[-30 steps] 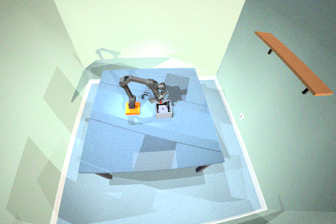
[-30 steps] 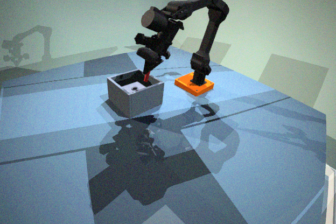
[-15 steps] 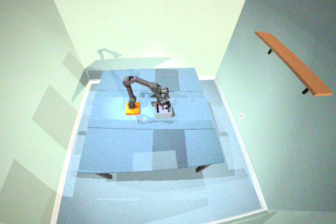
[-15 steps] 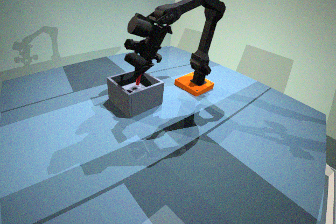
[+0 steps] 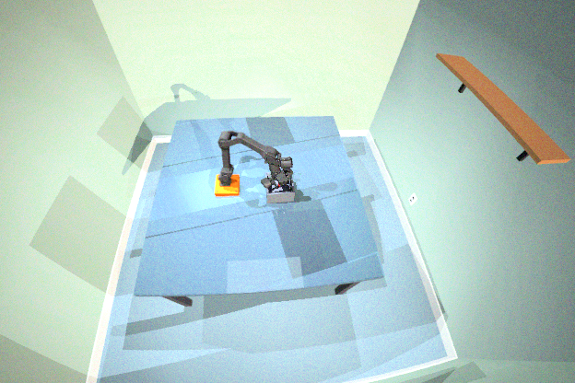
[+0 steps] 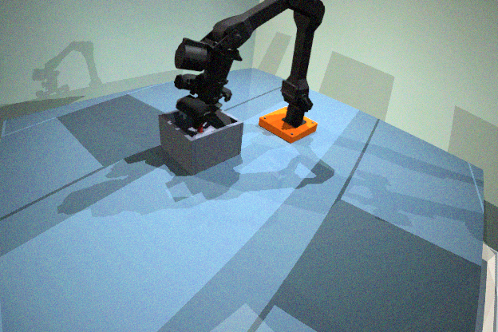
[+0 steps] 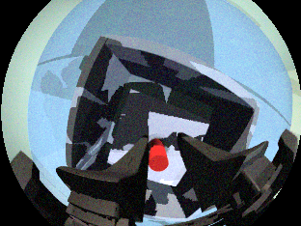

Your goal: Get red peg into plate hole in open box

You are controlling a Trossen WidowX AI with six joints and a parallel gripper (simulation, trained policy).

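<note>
Now: the red peg 1 cm to the left of my gripper tip and 1 cm below it. The rest, counted from my gripper tip: grey box (4 cm below, 1 cm to the left); plate (2 cm below, 1 cm to the left).
</note>
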